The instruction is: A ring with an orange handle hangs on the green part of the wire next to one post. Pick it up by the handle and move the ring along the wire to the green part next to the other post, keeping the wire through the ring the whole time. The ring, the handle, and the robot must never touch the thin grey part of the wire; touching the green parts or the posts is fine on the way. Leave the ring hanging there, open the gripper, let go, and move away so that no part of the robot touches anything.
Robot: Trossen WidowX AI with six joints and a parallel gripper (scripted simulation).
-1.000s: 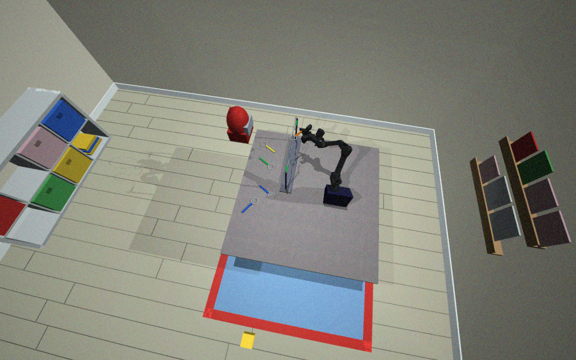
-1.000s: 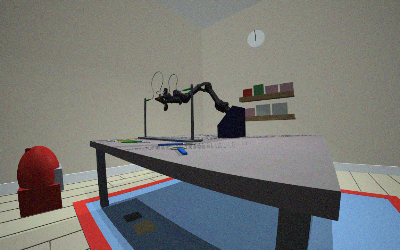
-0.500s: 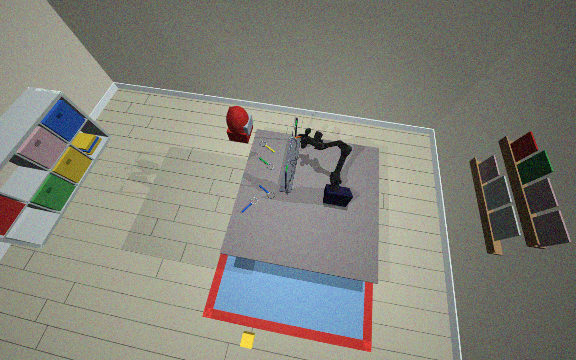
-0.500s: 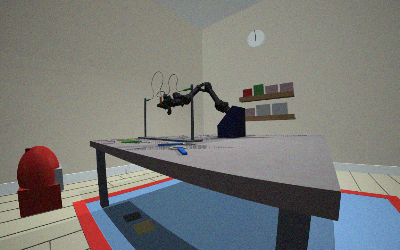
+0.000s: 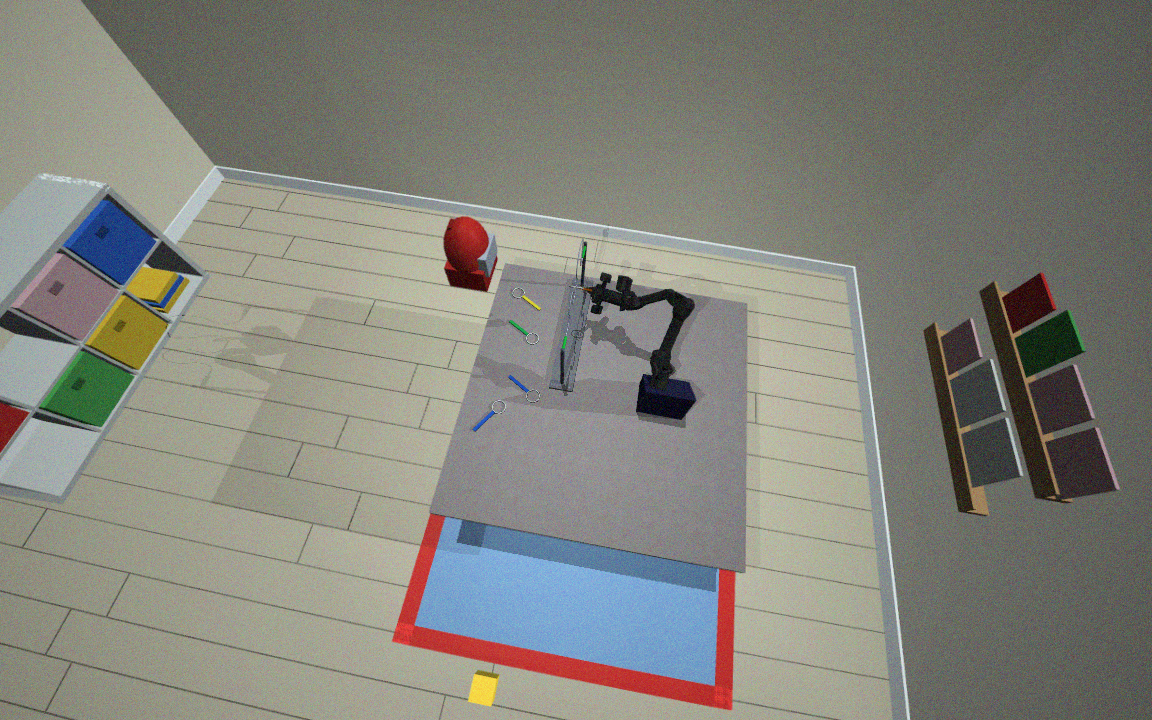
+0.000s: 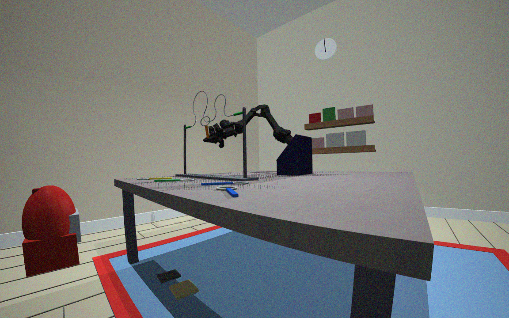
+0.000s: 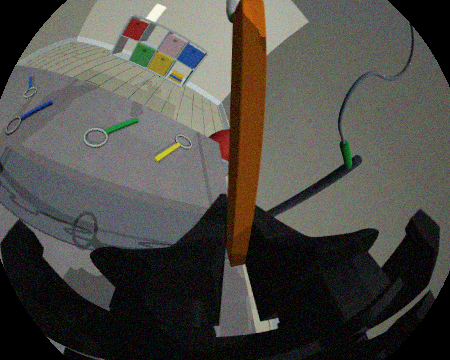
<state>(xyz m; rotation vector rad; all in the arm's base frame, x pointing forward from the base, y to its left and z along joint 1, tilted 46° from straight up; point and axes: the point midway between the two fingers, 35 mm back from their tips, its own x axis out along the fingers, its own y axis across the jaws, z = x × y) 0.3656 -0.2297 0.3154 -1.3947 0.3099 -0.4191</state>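
The ring with orange handle is 70 mm above my gripper tip, 50 mm to the left of it and 10 mm ahead of it.
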